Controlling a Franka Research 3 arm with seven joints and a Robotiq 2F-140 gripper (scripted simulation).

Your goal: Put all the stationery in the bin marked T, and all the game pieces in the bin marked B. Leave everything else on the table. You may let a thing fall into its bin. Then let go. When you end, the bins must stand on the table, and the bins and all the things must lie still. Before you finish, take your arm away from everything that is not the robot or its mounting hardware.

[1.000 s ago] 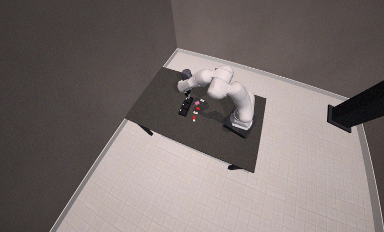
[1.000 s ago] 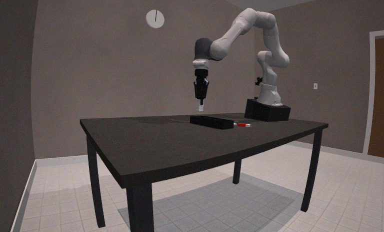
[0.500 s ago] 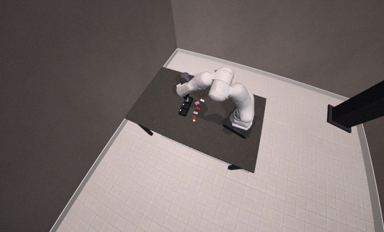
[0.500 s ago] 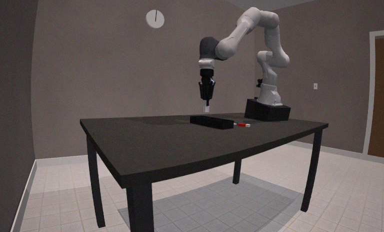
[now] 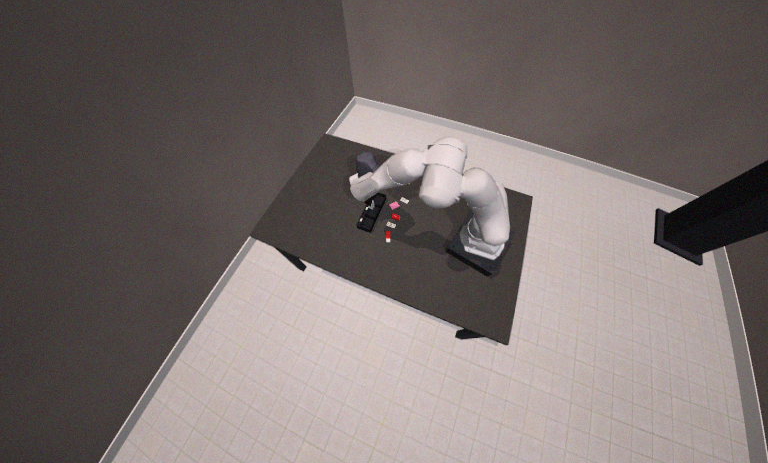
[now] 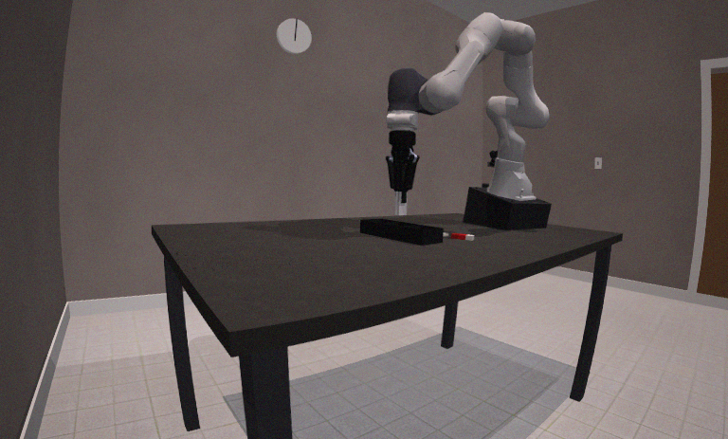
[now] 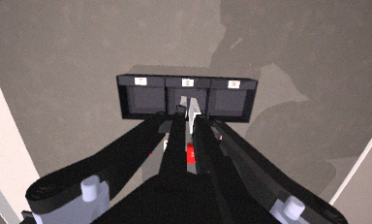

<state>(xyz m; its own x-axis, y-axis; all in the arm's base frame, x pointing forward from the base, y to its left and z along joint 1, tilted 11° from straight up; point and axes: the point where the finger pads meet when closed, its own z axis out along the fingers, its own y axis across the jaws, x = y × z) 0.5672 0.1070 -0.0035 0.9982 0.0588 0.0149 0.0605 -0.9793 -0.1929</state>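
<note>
My hand is 8 cm above the black bin row. Also, from my hand: red-and-white eraser: 17 cm behind, 9 cm to the left, 9 cm below; pink block: 11 cm to the right, 9 cm below, 9 cm behind.
</note>
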